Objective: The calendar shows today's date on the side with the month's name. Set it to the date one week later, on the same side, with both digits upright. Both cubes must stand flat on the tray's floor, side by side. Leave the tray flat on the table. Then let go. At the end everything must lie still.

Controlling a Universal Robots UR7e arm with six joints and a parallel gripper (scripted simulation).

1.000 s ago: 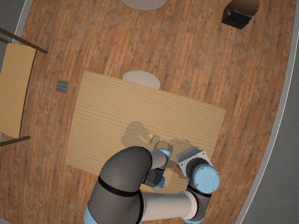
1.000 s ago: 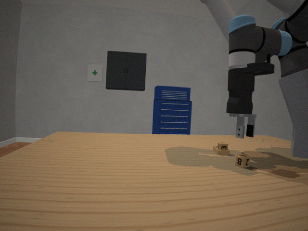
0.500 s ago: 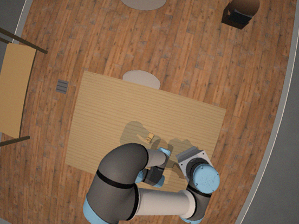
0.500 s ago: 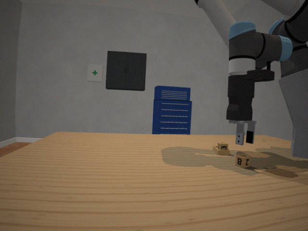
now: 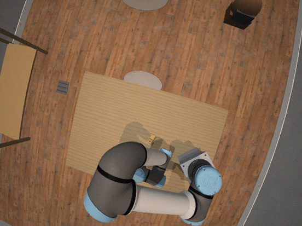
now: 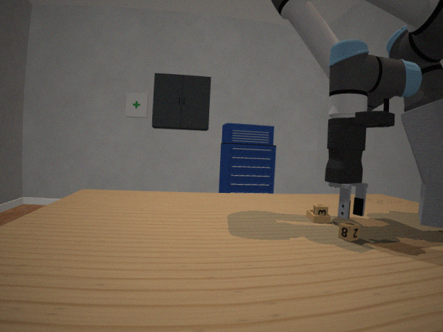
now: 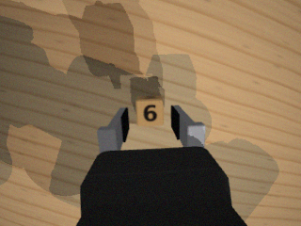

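Now: the wooden date cube 5 cm below my hand. From my hand the other things lie so: wooden calendar tray: 15 cm to the right, 5 cm below, 2 cm behind.
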